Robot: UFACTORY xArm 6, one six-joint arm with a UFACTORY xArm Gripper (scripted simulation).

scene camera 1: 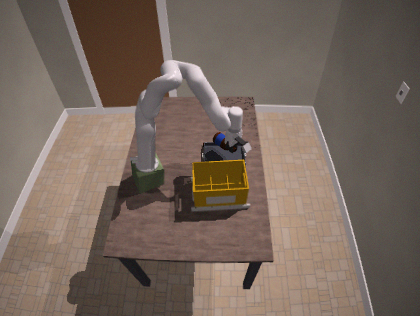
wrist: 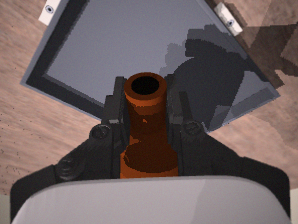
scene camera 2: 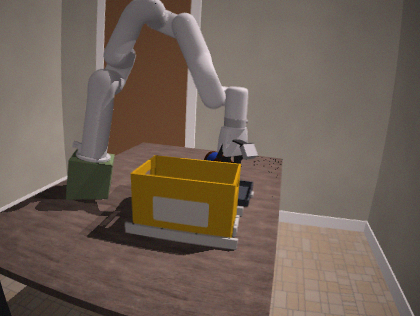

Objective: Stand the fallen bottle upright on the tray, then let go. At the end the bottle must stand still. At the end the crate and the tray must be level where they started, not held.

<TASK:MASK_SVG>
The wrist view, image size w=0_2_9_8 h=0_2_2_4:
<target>my gripper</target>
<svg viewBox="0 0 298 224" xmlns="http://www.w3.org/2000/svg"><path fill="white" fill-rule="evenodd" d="M290 181L283 170L245 156L240 157L235 151L205 133L203 125L199 121L193 120L187 92L178 91L175 74L164 76L167 83L165 122L168 144L171 144L171 148L177 152L178 176L181 177L120 179L120 155L129 146L131 122L124 92L124 83L127 78L119 76L115 78L113 95L106 95L101 124L95 125L90 130L89 138L60 159L56 165L49 165L20 178L13 184L10 190L10 224L292 224L290 221Z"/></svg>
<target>bottle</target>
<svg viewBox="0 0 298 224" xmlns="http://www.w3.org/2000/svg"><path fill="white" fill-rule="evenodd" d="M132 75L124 83L124 92L131 124L129 146L120 155L120 179L177 177L177 152L171 148L171 144L168 144L165 122L166 80L152 72Z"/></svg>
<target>tray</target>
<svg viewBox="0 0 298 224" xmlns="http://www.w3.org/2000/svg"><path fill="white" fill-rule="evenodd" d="M19 83L101 121L106 95L113 95L116 77L124 76L124 78L128 79L132 75L142 72L156 73L163 78L167 74L175 74L178 91L187 92L193 120L199 121L207 134L280 97L280 94L256 66L255 62L206 0L60 0Z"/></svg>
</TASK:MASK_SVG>
